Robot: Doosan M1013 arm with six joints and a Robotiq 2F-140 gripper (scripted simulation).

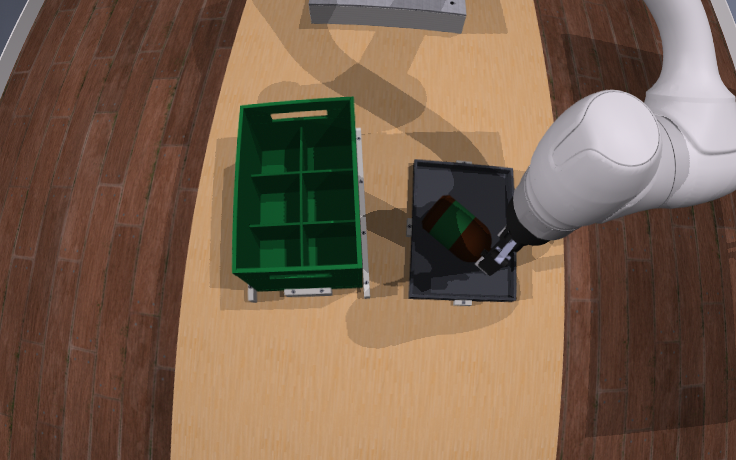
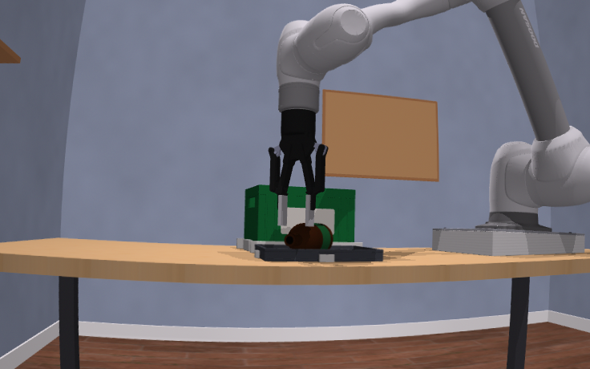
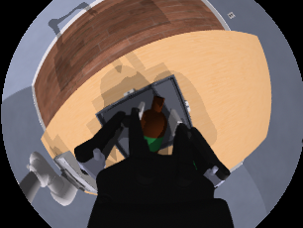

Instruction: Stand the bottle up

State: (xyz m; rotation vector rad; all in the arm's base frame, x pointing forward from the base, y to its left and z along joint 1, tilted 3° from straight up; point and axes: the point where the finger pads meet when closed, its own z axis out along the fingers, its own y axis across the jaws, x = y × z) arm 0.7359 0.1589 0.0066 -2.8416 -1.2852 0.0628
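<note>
The brown bottle lies 30 mm behind my hand, 40 mm to the right of it and 60 mm below it. The rest, counted from my hand: dark tray: 60 mm behind, 40 mm to the right, 90 mm below; then green crate: 90 mm behind, 320 mm to the right, 20 mm below.
</note>
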